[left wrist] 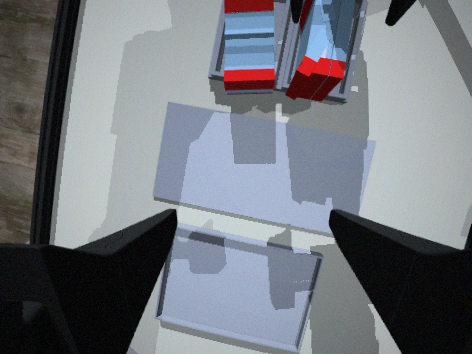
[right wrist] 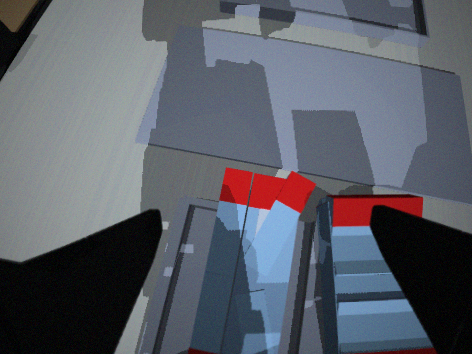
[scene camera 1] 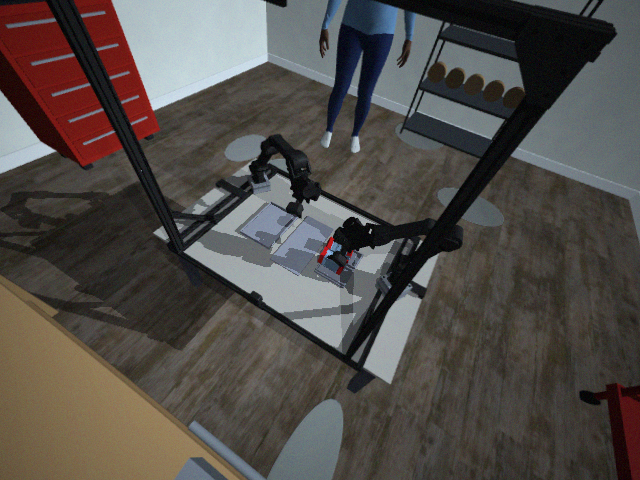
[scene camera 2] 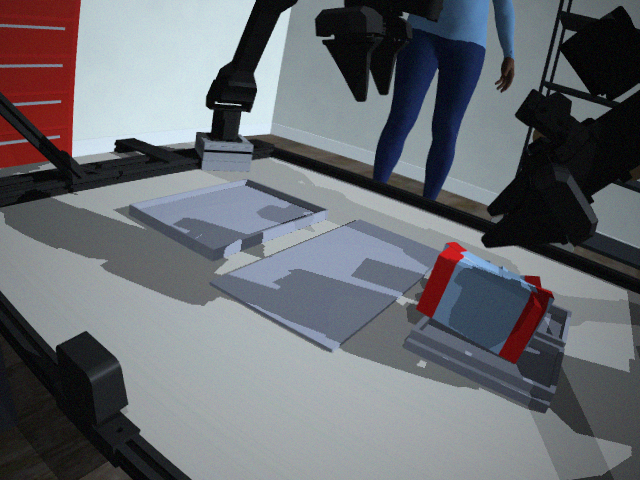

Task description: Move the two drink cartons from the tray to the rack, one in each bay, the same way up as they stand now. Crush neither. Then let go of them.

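Frame: origin at the left arm's base, x up, y back, z right, level; millimetres.
Seen in the pictures: left gripper, fingertip midpoint: (left wrist: 253, 216) (scene camera 1: 304, 210) (scene camera 2: 373, 98); right gripper, fingertip midpoint: (left wrist: 342, 23) (right wrist: 265, 218) (scene camera 1: 330, 249) (scene camera 2: 486, 226); left arm's base at its link origin: (scene camera 1: 258, 179) (scene camera 2: 223, 138).
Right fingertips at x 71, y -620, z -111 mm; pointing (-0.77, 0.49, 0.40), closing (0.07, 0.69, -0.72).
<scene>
Offsets run from my right fingertips to a thing's top centre. "spot": to the spot under its first point.
Two light blue cartons with red ends sit in separate bays of the grey rack @[dx -107, dy -18, dz -62 mm] (scene camera 1: 330, 276) (scene camera 2: 475, 369) (left wrist: 216, 55) (right wrist: 176, 235). The near carton @[dx -37, dy -18, dz -14 mm] (scene camera 1: 326, 252) (scene camera 2: 485, 304) (left wrist: 322, 75) (right wrist: 235, 190) leans sideways, its top uneven. The other carton @[dx -75, dy +39, dz -86 mm] (left wrist: 249, 55) (right wrist: 377, 212) shows a stepped face; the near one largely hides it in scene camera 2. The tray @[dx -111, dy +328, dz +157 mm] (scene camera 1: 268, 222) (scene camera 2: 248, 204) (left wrist: 240, 300) holds no carton. My left gripper (scene camera 1: 294, 209) (scene camera 2: 374, 98) (left wrist: 253, 216) is open and empty, high above the tray side. My right gripper (scene camera 1: 338, 258) (scene camera 2: 485, 227) (left wrist: 342, 23) (right wrist: 265, 218) is open above the cartons, holding neither.
A thin flat grey plate (scene camera 1: 302, 245) (scene camera 2: 330, 279) (left wrist: 250, 150) (right wrist: 325, 90) lies between tray and rack. Dark frame rails edge the table, with slanted posts rising at both sides in scene camera 1. A small black block @[spot: dx -73, dy -52, dz +364 mm] (scene camera 1: 255, 297) (scene camera 2: 93, 374) stands on the front rail.
</scene>
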